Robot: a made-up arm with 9 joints.
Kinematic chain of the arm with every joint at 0, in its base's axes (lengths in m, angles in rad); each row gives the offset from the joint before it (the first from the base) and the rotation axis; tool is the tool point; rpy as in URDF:
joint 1: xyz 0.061 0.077 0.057 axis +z
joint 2: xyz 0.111 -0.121 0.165 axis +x
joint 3: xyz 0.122 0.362 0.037 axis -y
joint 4: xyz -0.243 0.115 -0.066 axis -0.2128 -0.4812 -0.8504
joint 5: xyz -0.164 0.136 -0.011 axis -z
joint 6: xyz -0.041 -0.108 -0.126 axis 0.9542 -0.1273 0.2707
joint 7: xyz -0.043 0 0.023 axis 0.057 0.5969 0.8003
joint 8: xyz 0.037 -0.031 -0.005 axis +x
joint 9: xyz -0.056 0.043 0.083 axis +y
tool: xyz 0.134 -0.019 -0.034 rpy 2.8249 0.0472 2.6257
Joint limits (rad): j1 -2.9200..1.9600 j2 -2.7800..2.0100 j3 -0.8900..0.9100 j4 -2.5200..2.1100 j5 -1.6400..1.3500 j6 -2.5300..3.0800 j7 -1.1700..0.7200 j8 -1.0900..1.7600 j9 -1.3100..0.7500
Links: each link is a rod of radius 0.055 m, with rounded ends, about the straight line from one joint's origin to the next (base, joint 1, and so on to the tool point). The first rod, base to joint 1, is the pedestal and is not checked.
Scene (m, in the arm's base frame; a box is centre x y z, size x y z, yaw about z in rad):
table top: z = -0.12
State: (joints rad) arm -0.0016 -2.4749 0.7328 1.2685 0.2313 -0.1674 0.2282 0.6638 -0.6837
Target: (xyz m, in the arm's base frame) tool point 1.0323 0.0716 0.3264
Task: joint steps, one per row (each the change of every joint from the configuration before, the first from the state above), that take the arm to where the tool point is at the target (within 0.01 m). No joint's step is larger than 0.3 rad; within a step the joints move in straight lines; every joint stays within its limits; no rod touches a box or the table.
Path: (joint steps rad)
1: 0.2568 -0.0557 0.0354 0.0591 0.0859 0.0450 -0.0674 0.0469 -0.0377
2: 0.2568 -0.0556 0.0355 0.0590 0.0859 0.0450 -0.0675 0.0469 -0.0376
3: 0.2568 -0.0557 0.0354 0.0591 0.0859 0.0449 -0.0674 0.0469 -0.0377
4: 0.2569 -0.0556 0.0355 0.0590 0.0860 0.0450 -0.0675 0.0469 -0.0376
5: 0.2568 -0.0557 0.0354 0.0591 0.0859 0.0450 -0.0674 0.0468 -0.0377

